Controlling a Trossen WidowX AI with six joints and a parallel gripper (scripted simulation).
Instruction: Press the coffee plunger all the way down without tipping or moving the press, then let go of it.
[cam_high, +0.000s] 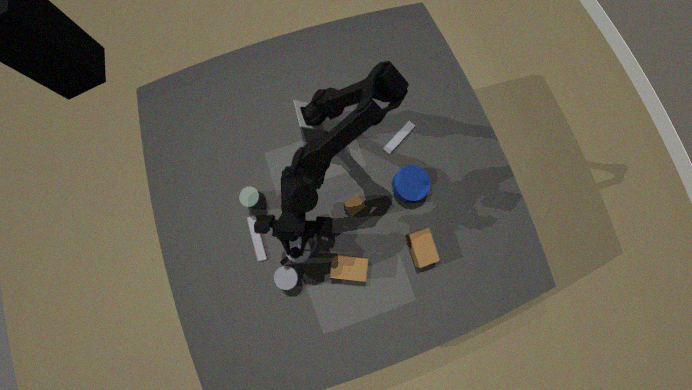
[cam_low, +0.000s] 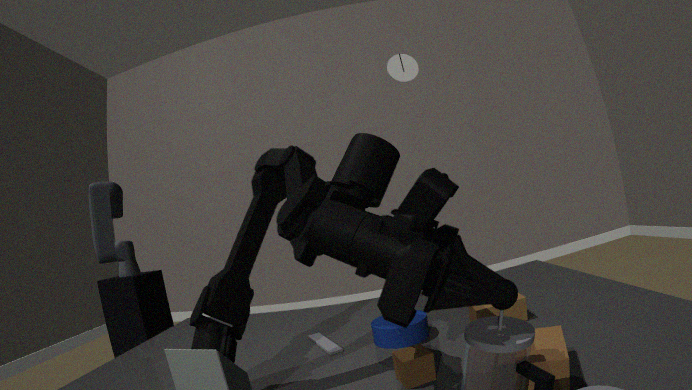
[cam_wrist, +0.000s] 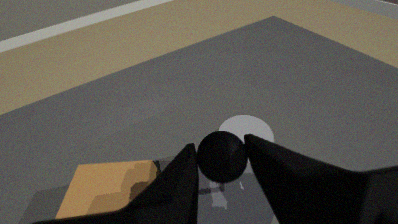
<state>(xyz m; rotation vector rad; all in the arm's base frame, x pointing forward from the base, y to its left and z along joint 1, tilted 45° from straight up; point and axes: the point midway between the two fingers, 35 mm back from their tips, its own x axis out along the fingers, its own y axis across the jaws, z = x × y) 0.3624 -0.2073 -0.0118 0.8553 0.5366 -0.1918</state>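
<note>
My gripper tip is 9 cm above the coffee press, 1 cm to the left of it and 1 cm past it. From my gripper tip the other things lie so: blue disc (41 cm to the left, 16 cm below, 9 cm behind).
</note>
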